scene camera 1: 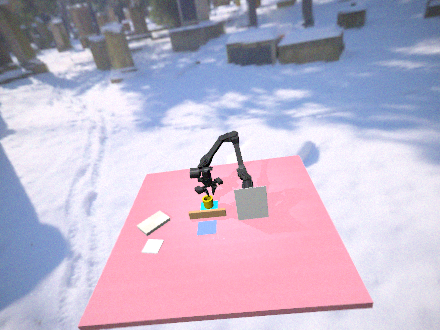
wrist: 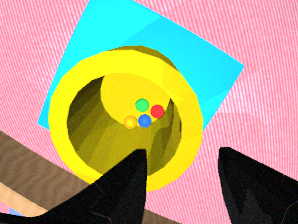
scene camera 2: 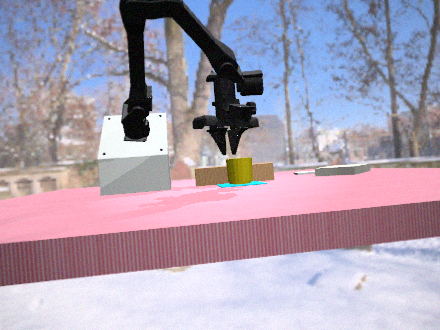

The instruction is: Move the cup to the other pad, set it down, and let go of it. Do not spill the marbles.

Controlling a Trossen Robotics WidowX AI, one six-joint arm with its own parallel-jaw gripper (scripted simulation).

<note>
In view: the gripper (scene camera 2: 229,155) and a yellow cup (wrist: 86,118).
The gripper is seen too in the wrist view (wrist: 182,158).
</note>
